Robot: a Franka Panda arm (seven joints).
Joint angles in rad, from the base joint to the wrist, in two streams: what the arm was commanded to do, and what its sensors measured. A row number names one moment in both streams.
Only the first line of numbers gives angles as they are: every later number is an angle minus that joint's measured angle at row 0.
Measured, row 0: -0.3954, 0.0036, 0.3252, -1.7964, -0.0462, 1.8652, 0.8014
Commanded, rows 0 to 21: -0.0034, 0.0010, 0.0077, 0.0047, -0.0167, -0.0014, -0.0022; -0.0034, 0.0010, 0.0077, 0.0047, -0.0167, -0.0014, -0.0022; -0.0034, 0.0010, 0.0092, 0.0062, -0.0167, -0.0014, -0.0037; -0.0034, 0.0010, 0.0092, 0.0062, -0.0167, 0.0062, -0.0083; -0.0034, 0.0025, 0.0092, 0.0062, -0.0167, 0.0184, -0.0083; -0.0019, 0.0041, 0.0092, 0.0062, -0.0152, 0.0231, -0.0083; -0.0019, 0.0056, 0.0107, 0.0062, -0.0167, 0.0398, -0.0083; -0.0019, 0.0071, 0.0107, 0.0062, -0.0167, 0.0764, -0.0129; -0.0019, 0.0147, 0.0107, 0.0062, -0.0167, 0.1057, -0.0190; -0.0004, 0.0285, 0.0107, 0.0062, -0.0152, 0.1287, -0.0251; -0.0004, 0.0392, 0.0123, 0.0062, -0.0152, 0.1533, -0.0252; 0.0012, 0.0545, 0.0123, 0.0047, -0.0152, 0.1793, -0.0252; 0.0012, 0.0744, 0.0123, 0.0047, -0.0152, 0.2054, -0.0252; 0.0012, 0.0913, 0.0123, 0.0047, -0.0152, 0.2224, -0.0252; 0.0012, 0.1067, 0.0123, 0.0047, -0.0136, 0.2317, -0.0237; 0.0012, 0.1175, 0.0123, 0.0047, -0.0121, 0.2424, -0.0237; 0.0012, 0.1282, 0.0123, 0.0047, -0.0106, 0.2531, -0.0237; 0.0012, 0.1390, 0.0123, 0.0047, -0.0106, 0.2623, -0.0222; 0.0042, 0.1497, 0.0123, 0.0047, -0.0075, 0.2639, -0.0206; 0.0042, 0.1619, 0.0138, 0.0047, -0.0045, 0.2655, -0.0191; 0.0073, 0.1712, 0.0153, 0.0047, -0.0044, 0.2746, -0.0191; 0.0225, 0.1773, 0.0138, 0.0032, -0.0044, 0.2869, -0.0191
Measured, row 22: 0.0050, 0.1567, 0.0071, -0.0011, 0.0000, 0.2533, -0.0150
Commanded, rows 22 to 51: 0.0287, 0.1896, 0.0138, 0.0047, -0.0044, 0.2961, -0.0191; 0.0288, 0.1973, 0.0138, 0.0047, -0.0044, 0.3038, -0.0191; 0.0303, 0.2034, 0.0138, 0.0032, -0.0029, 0.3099, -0.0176; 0.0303, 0.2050, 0.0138, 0.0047, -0.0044, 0.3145, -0.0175; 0.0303, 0.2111, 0.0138, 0.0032, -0.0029, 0.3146, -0.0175; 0.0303, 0.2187, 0.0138, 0.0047, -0.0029, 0.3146, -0.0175; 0.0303, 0.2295, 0.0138, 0.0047, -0.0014, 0.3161, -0.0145; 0.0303, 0.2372, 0.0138, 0.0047, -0.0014, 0.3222, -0.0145; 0.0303, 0.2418, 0.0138, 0.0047, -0.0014, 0.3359, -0.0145; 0.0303, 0.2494, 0.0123, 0.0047, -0.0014, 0.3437, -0.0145; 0.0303, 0.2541, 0.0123, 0.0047, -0.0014, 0.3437, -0.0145; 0.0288, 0.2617, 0.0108, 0.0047, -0.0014, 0.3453, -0.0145; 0.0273, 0.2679, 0.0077, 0.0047, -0.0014, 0.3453, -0.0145; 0.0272, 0.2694, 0.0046, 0.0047, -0.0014, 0.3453, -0.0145; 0.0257, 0.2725, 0.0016, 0.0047, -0.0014, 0.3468, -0.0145; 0.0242, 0.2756, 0.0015, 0.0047, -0.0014, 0.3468, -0.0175; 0.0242, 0.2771, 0.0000, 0.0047, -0.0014, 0.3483, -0.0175; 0.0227, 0.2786, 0.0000, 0.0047, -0.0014, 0.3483, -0.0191; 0.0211, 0.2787, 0.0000, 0.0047, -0.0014, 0.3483, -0.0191; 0.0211, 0.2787, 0.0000, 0.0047, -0.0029, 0.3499, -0.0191; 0.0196, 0.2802, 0.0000, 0.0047, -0.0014, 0.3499, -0.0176; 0.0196, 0.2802, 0.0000, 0.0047, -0.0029, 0.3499, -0.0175; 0.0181, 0.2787, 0.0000, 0.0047, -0.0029, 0.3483, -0.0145; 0.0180, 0.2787, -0.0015, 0.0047, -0.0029, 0.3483, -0.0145; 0.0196, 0.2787, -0.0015, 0.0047, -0.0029, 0.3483, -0.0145; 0.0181, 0.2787, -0.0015, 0.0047, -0.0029, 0.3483, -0.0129; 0.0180, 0.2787, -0.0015, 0.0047, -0.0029, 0.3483, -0.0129; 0.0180, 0.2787, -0.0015, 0.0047, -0.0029, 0.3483, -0.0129; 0.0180, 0.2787, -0.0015, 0.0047, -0.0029, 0.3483, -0.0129; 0.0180, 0.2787, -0.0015, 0.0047, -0.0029, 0.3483, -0.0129
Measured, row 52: 0.0210, 0.2665, -0.0039, 0.0021, 0.0000, 0.3305, -0.0149
